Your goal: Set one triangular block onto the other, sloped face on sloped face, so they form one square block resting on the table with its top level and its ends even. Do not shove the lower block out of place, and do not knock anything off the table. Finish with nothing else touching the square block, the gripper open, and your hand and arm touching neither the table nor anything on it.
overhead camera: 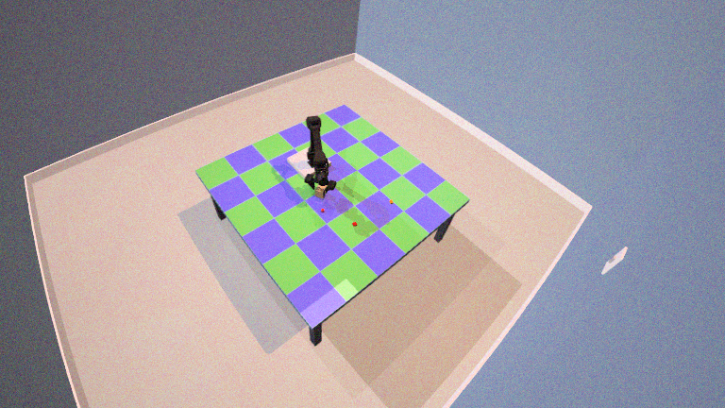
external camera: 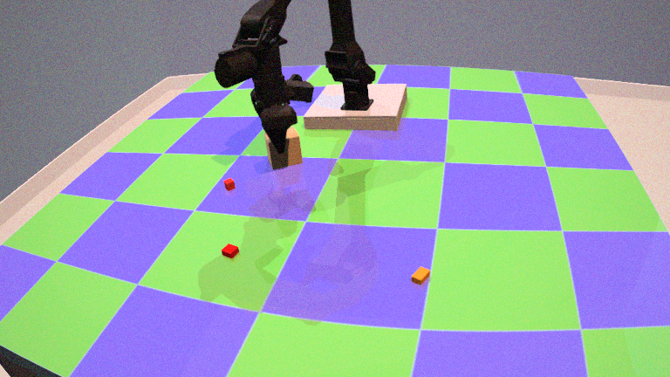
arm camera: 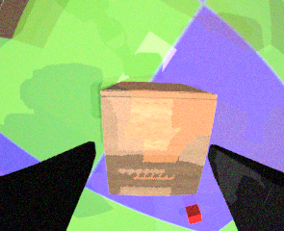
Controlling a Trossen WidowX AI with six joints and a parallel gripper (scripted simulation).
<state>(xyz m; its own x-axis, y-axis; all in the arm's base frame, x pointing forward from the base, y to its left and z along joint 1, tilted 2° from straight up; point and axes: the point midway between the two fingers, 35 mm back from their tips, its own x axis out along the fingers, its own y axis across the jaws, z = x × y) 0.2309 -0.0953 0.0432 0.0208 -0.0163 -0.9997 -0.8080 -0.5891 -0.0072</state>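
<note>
My gripper tip is 1 cm below the triangular block. Also, from my gripper tip: small orange block 29 cm ahead, 34 cm to the left, 3 cm below.
</note>
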